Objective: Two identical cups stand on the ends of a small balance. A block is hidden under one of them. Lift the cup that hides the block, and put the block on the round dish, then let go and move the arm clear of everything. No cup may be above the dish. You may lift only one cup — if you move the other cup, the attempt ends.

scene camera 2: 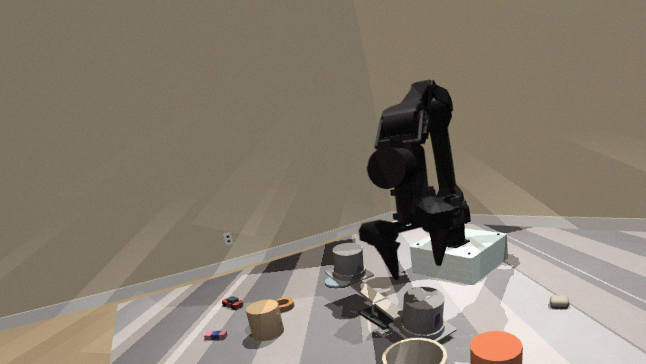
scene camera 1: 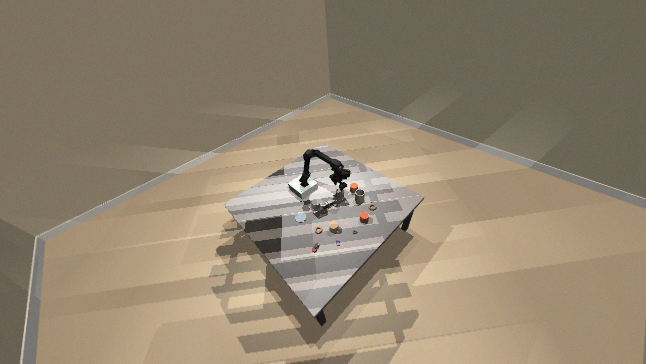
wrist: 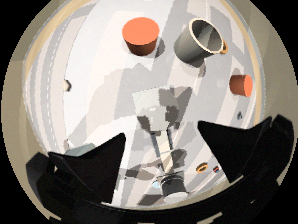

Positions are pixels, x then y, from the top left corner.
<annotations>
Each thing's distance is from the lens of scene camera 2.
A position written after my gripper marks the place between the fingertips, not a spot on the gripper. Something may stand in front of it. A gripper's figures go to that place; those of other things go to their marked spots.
my gripper (scene camera 2: 418,272): 0.56 m
grey cup (scene camera 2: 423,307): 0.54 m
tan cylinder (scene camera 2: 264,317): 0.67 m
balance (scene camera 2: 355,281): 0.74 m
The marked spots on the grey cup and the tan cylinder are 0.32 m apart.
</annotations>
